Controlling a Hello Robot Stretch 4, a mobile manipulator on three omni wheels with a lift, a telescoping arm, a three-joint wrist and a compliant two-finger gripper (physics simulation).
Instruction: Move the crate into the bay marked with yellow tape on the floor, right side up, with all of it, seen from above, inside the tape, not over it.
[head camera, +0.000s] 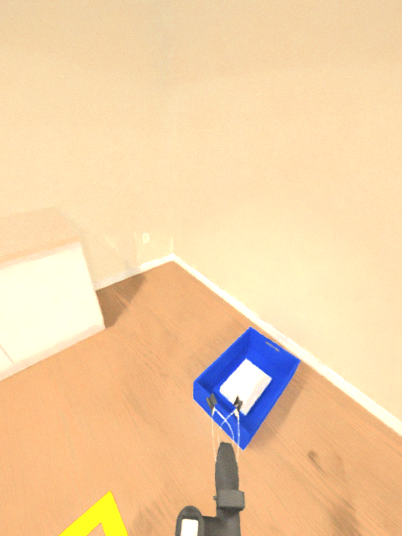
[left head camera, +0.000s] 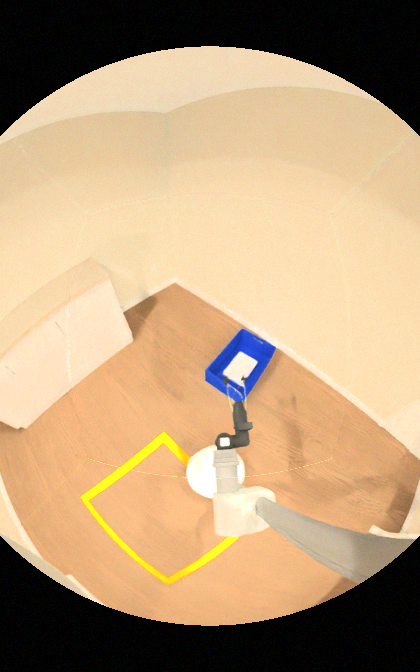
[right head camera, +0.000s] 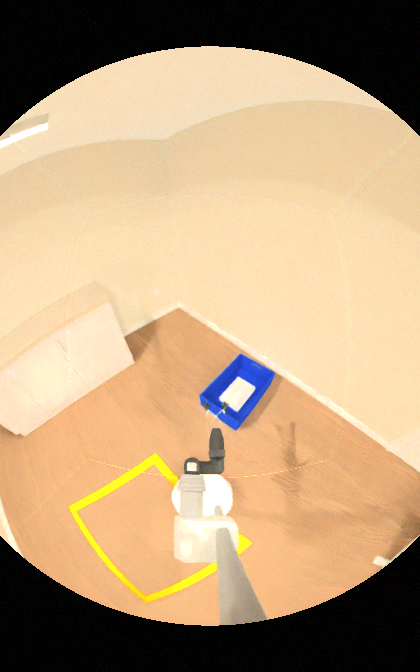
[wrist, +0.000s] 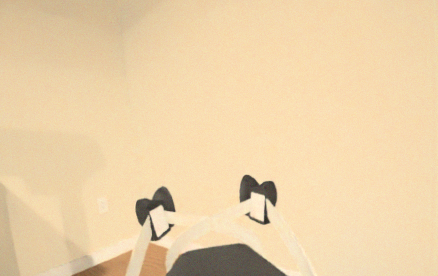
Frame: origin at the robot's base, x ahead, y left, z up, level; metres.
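Seen in the pictures: gripper, fingertip midpoint: (head camera: 224, 394) (right head camera: 215, 400) (wrist: 206, 196); robot's base at its link origin: (right head camera: 203, 495).
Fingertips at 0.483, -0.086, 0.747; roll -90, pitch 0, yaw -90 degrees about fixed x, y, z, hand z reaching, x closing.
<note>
Pixels of each thing's top centre, then the offset from my fingertips to it, as dx, dy, dz. "*": a spot on its surface instead.
- blue crate at its top centre: (head camera: 250, 370) (right head camera: 239, 383) +0.436, -0.223, -0.555
- white block at its top centre: (head camera: 246, 382) (right head camera: 237, 391) +0.436, -0.223, -0.704
- white cabinet at a spot on its surface: (head camera: 45, 305) (right head camera: 95, 348) * +0.594, +1.094, -0.277
The blue crate (head camera: 227, 365) (left head camera: 262, 352) (right head camera: 262, 375) stands upright on the floor near the right-hand wall, with a white block (head camera: 245, 384) (left head camera: 241, 366) (right head camera: 238, 394) inside. My gripper (head camera: 225, 403) (left head camera: 235, 380) (right head camera: 216, 406) (wrist: 206, 196) is open, its fingers apart with nothing between them. In the head views the fingertips overlap the crate's near end; their height above it is hard to tell. The crate does not show in the wrist view. The yellow tape bay (head camera: 97, 512) (left head camera: 122, 468) (right head camera: 115, 480) lies outside the crate, nearer my base, partly hidden by my body and arm.
A white cabinet (head camera: 45, 305) (left head camera: 95, 330) (right head camera: 95, 350) stands at the left. The baseboard (head camera: 320, 367) of the right-hand wall runs close behind the crate. My round white base (left head camera: 200, 472) (right head camera: 222, 495) overlaps the bay's right side in the side head views.
</note>
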